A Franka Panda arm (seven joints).
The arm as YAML. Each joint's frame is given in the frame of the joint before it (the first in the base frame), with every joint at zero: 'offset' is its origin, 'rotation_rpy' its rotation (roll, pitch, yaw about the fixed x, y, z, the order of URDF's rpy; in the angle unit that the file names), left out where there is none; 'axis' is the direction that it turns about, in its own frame. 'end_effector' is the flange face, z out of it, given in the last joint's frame.
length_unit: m
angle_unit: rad
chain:
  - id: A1
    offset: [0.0, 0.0, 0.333]
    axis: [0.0, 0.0, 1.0]
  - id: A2
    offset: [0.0, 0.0, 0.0]
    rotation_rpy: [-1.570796, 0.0, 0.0]
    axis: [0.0, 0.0, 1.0]
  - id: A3
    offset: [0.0, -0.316, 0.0]
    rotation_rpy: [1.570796, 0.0, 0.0]
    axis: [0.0, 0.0, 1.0]
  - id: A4
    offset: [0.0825, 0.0, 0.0]
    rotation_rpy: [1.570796, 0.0, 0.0]
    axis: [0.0, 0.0, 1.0]
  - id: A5
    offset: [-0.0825, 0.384, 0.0]
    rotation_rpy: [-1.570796, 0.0, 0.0]
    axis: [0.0, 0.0, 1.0]
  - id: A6
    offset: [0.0, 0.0, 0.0]
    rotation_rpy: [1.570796, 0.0, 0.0]
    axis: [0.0, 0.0, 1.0]
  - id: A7
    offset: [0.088, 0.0, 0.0]
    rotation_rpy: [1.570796, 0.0, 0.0]
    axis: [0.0, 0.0, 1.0]
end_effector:
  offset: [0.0, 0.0, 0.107]
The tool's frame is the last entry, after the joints.
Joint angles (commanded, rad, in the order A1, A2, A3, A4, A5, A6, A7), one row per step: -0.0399 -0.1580 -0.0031 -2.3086 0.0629 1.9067 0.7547; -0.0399 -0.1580 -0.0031 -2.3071 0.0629 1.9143 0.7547; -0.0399 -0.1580 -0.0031 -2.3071 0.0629 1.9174 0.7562; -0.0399 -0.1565 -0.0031 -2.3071 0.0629 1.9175 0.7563; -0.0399 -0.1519 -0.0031 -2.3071 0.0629 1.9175 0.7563; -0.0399 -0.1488 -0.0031 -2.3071 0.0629 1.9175 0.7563; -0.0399 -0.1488 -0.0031 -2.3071 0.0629 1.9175 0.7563; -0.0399 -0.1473 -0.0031 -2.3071 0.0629 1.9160 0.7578; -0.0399 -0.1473 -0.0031 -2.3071 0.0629 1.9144 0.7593; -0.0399 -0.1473 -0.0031 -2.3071 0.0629 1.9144 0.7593; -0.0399 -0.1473 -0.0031 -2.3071 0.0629 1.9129 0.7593; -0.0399 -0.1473 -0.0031 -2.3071 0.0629 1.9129 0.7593; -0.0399 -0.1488 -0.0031 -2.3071 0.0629 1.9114 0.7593; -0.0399 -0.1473 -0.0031 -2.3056 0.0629 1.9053 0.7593; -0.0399 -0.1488 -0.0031 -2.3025 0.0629 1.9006 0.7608; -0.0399 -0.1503 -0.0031 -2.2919 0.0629 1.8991 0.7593; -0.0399 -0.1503 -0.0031 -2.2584 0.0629 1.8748 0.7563; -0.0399 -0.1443 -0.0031 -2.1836 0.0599 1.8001 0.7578
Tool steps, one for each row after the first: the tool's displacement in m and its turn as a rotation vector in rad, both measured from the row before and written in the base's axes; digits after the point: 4 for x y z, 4 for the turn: 0.0013 -0.0001 0.0011 -0.0007 -0.0091 -0.0004; 0.0004 0.0000 0.0002 -0.0006 -0.0030 -0.0016; 0.0001 0.0000 -0.0007 0.0000 0.0014 -0.0001; 0.0003 0.0000 -0.0021 0.0002 0.0046 0.0000; 0.0002 0.0000 -0.0014 0.0001 0.0031 0.0000; 0.0000 0.0000 0.0000 0.0000 0.0000 0.0000; -0.0001 0.0000 -0.0008 -0.0002 0.0031 -0.0014; -0.0002 0.0000 -0.0001 -0.0002 0.0017 -0.0014; 0.0000 0.0000 0.0000 0.0000 0.0000 0.0000; -0.0002 0.0000 -0.0001 0.0001 0.0015 0.0001; 0.0000 0.0000 0.0000 0.0000 0.0000 0.0000; -0.0003 0.0000 0.0006 0.0001 0.0000 0.0001; -0.0003 0.0001 -0.0004 0.0005 0.0061 0.0003; 0.0002 0.0000 0.0017 -0.0002 0.0002 -0.0012; 0.0025 -0.0001 0.0051 0.0000 -0.0107 0.0015; 0.0056 -0.0001 0.0130 0.0011 -0.0095 0.0042; 0.0090 -0.0001 0.0253 -0.0005 0.0059 0.0040
